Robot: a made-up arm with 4 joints.
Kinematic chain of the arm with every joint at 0, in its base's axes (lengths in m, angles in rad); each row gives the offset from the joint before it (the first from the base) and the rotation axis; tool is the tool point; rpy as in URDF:
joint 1: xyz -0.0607 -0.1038 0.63 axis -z
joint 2: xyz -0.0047 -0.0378 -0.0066 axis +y
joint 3: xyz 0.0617 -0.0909 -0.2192 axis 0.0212 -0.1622 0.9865
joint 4: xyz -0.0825 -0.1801 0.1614 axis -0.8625 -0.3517 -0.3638
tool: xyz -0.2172 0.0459 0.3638 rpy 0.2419 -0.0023 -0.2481
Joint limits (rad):
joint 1: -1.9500..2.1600
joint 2: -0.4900..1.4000
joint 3: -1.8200..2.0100
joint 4: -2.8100..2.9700
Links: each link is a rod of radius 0.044 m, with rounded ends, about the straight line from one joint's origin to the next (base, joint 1, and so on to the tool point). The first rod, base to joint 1, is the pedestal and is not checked.
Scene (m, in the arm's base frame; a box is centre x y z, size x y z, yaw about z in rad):
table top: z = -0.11
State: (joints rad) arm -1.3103 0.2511 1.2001 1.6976
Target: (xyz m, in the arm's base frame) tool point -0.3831 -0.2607 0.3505
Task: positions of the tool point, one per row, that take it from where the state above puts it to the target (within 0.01 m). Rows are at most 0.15 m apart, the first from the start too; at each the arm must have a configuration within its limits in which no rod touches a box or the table.
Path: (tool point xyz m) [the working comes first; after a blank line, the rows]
Joints at the target: -0.0171 0.8507 1.1359 2.2795
Straight joint move there: clear.

1: -0.0030 -0.4430 0.3839
2: -0.1164 -0.4414 0.3744
3: -0.2225 -0.4073 0.3656
4: -0.3135 -0.3451 0.3576
5: -0.3831 -0.2607 0.3505

